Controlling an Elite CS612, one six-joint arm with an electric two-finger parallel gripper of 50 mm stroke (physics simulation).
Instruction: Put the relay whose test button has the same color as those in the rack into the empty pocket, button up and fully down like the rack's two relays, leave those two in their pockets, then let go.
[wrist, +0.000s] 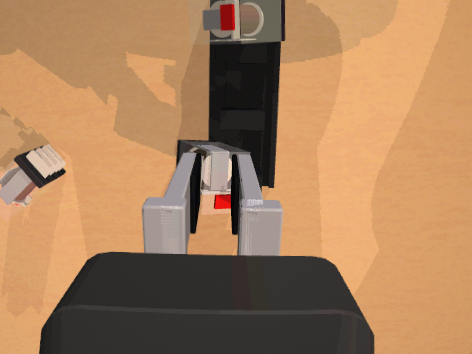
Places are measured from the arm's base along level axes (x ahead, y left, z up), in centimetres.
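Pixels of known places: gripper, between the fingertips: (216, 178).
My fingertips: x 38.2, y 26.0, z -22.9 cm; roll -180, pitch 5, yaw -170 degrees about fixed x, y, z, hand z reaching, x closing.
For each thing: its top centre in the pictures, then the offset to it from my fingertips. Level surfaces: height alone.
- black rack, centre of its top: (243, 87) dx -0.3, dy -4.0, dz -2.6 cm
- seated relay, centre of its top: (239, 10) dx +0.4, dy -7.0, dz +0.5 cm
- red button, centre of its top: (227, 16) dx +0.9, dy -6.6, dz +0.4 cm
- loose relay, centre of its top: (13, 187) dx +10.9, dy +3.7, dz -2.1 cm
- wooden table, height of its surface: dz -4.9 cm
My gripper (216, 178) is shut on a relay (217, 172) with a clear housing. Its red test button (223, 201) shows between the fingers, on the side nearer the gripper body, and its dark end is away from the body. The held relay overlaps the near left end of the black rack (242, 87) in the view; its height over the rack cannot be told. A seated relay (247, 20) with a red button (227, 17) stands in the rack at the top edge. The rack's other relay does not show. Empty rack space shows between the seated relay and the held one.
A loose relay (32, 175) lies tilted on its side on the wooden table (325, 210) at the far left, its black base with pale pins toward the upper right. A bit of red shows at its lower end. Broad shadows cross the table.
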